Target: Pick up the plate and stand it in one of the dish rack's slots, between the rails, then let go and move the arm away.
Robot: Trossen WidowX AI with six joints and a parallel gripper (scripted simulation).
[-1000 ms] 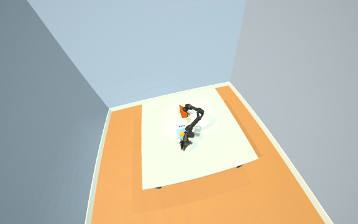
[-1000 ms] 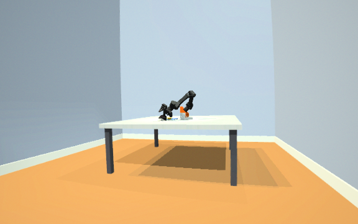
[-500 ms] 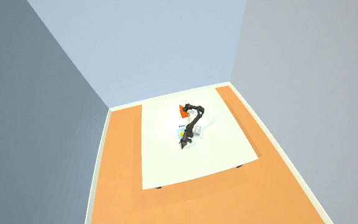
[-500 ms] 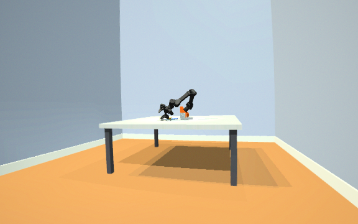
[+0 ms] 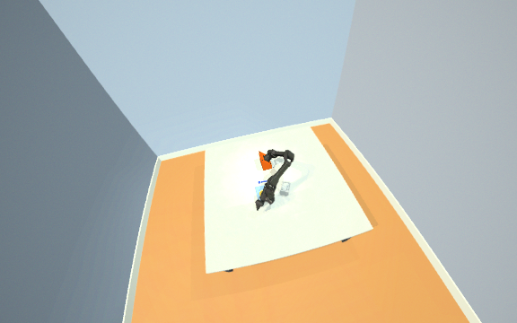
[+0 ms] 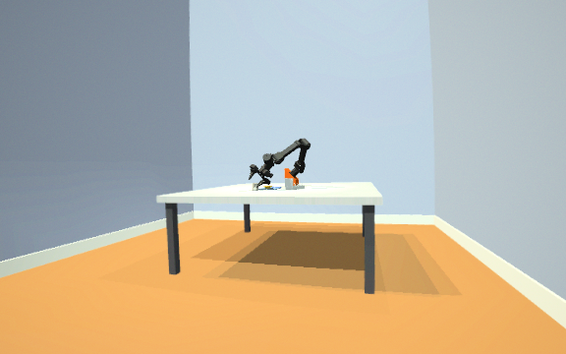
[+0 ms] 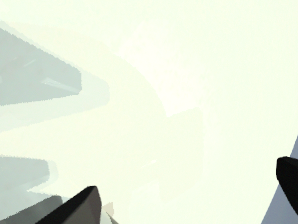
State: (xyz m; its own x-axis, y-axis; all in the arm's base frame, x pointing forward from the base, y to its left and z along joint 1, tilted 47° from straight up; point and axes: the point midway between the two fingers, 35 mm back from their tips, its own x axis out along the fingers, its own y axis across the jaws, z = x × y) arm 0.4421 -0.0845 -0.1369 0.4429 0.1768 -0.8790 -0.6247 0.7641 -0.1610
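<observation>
The white cup is 6 cm behind my gripper tip and 2 cm below it. Round my gripper tip: light blue mat 16 cm behind, 7 cm to the left, 5 cm below; see-through dish rack 27 cm to the left, 14 cm behind, 2 cm below; yellow plate 14 cm behind, 6 cm to the left, 3 cm below.
</observation>
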